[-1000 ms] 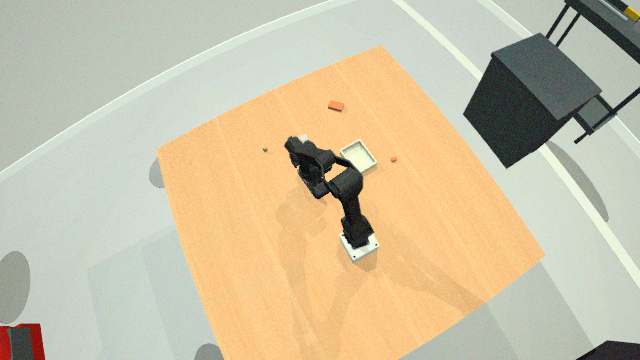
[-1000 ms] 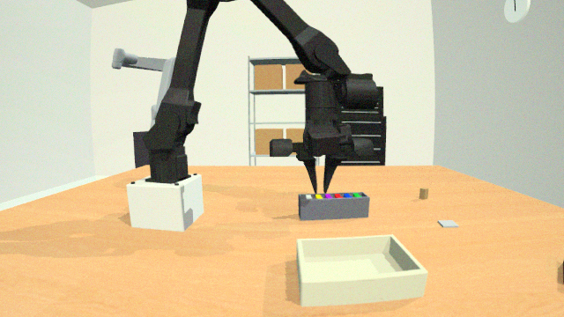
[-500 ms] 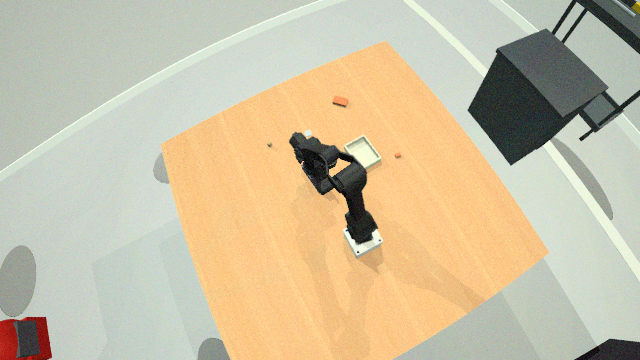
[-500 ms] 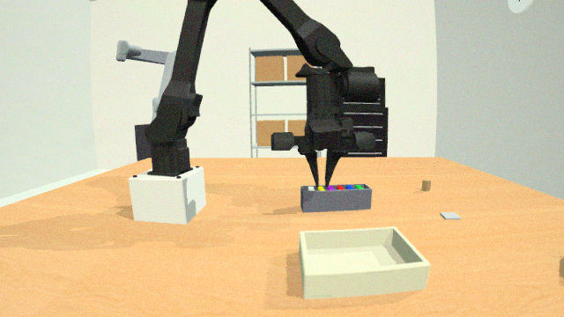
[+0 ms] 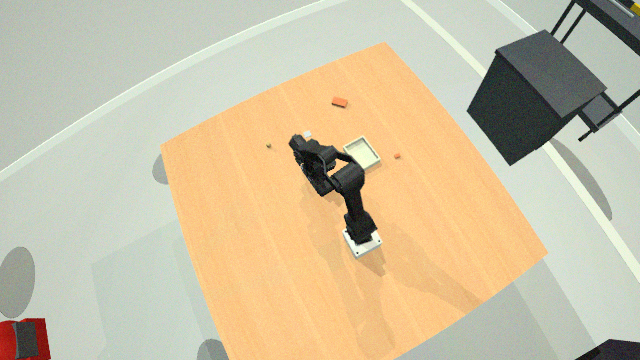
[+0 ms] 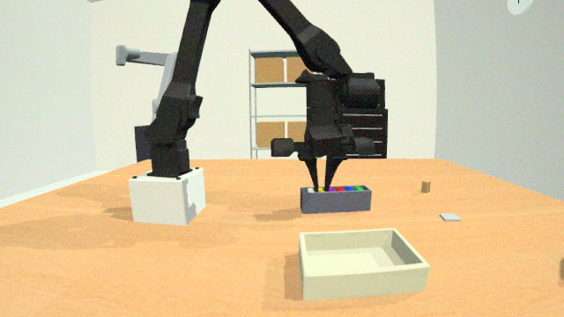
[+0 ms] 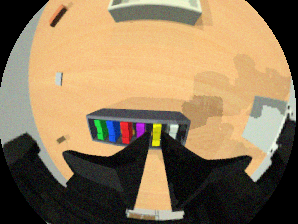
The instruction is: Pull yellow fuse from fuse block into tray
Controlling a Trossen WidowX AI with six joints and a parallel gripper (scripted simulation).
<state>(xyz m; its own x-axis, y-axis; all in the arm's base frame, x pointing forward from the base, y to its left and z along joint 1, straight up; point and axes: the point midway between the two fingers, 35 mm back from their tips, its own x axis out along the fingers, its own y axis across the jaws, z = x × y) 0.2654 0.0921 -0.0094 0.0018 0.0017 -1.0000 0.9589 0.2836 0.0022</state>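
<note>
The cream tray lies 70 mm ahead of my gripper tip, 210 mm to the right of it and 30 mm below it. The rest, counted from my gripper tip: flat grey tile 240 mm ahead, 20 mm to the right, 30 mm below; then yellow fuse 10 mm below; then small tan cube 240 mm ahead, 150 mm to the left, 20 mm below.
</note>
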